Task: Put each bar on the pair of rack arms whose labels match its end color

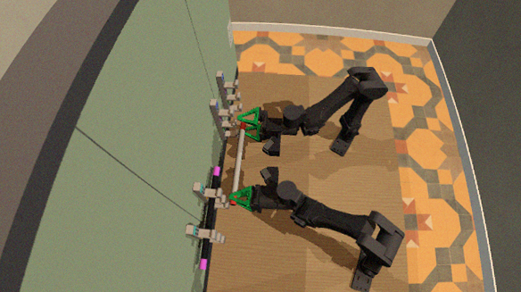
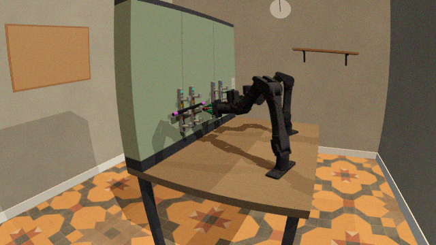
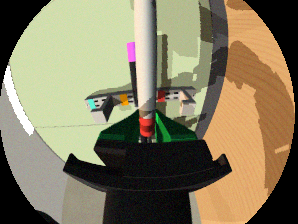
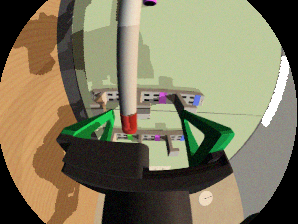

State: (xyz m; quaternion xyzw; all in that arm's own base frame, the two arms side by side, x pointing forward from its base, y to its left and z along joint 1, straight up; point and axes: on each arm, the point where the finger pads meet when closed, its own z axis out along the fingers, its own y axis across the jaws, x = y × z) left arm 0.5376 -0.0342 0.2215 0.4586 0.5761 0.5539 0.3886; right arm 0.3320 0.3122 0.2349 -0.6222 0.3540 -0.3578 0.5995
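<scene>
The bar lies 7 cm ahead of my left hand, 6 cm to the left of it and 1 cm above it. From my left hand the other things lie so: green wall panel 14 cm ahead, 13 cm to the right, 20 cm above.
</scene>
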